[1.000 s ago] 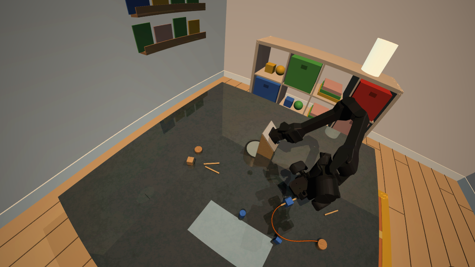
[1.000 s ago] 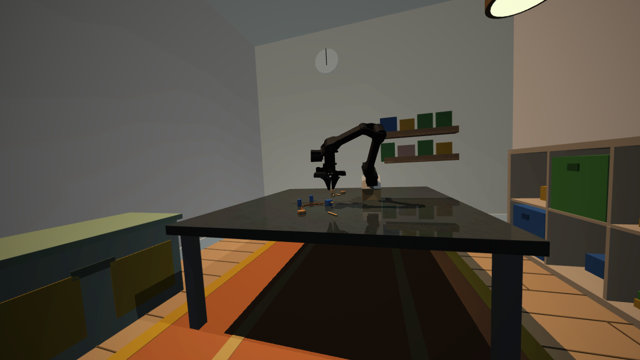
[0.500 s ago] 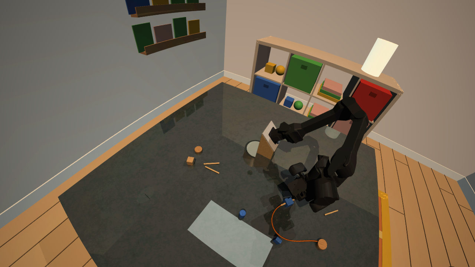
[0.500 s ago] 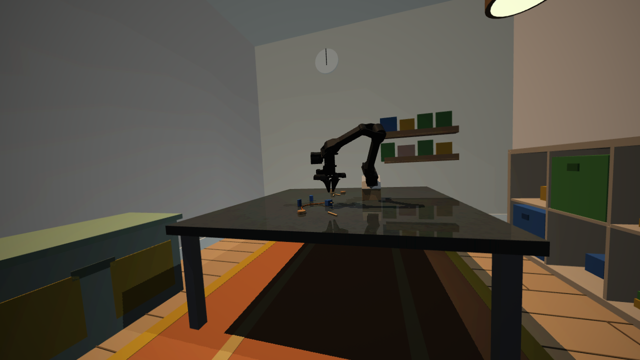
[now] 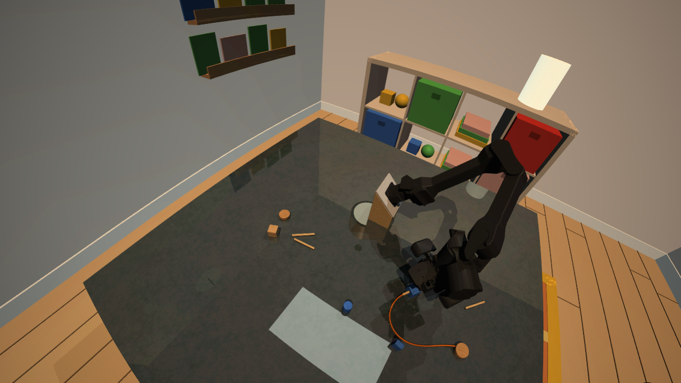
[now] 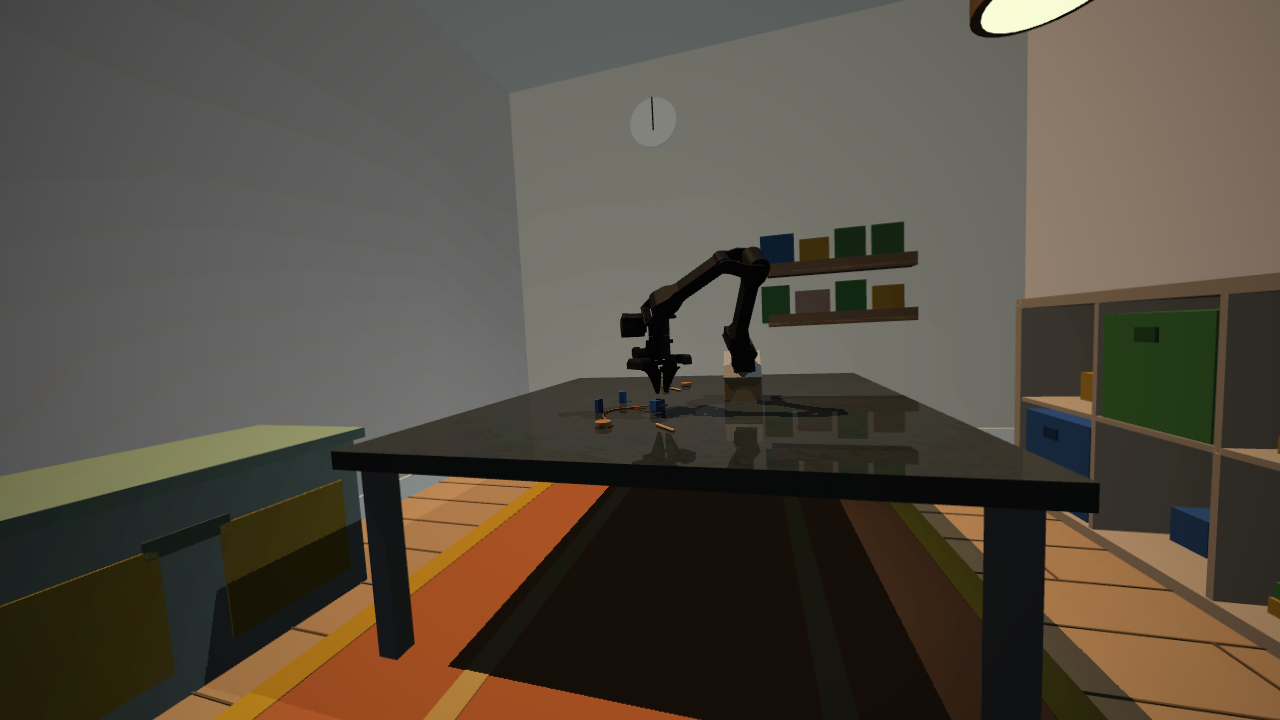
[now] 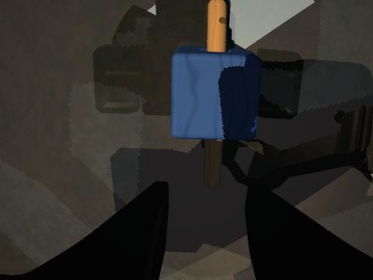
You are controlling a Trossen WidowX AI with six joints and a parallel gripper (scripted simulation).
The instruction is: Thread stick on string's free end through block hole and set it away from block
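The loose stick is 200 mm to the left of my gripper tip, 50 mm below it and 40 mm behind it. Also, from my gripper tip: wooden disc: 520 mm to the right, 50 mm below, 10 mm behind; then round wooden button: 170 mm to the left, 120 mm ahead, 50 mm below; then wooden cube: 500 mm to the right, 70 mm ahead, 40 mm below.
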